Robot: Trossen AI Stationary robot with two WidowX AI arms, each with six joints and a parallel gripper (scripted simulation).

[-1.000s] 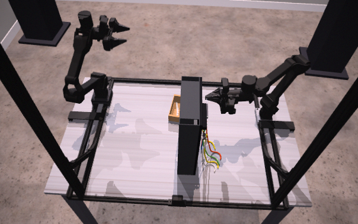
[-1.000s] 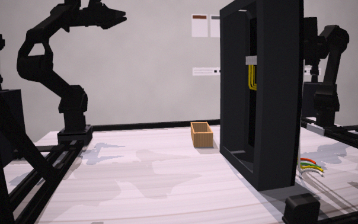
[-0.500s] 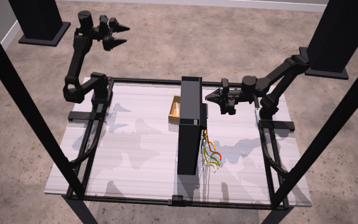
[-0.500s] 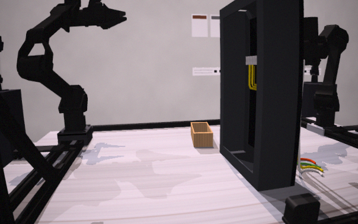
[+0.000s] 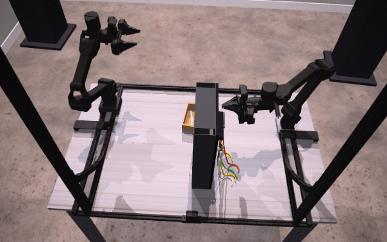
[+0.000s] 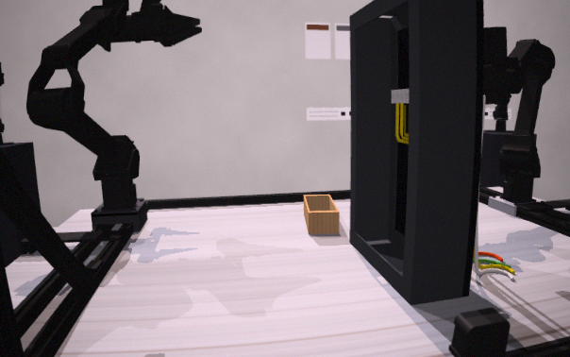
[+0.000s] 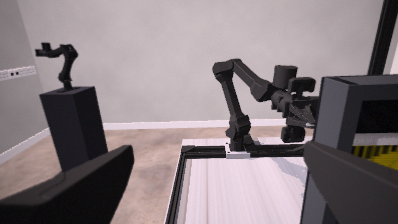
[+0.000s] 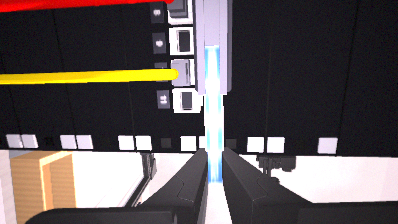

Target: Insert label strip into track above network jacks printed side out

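Right now the pale blue label strip is 3 cm behind my right hand and 2 cm to the left of it. From my right hand the other things lie so: black frame rail (13 cm behind, 12 cm above, 10 cm to the left); then box (27 cm below, 18 cm to the left, 13 cm ahead).
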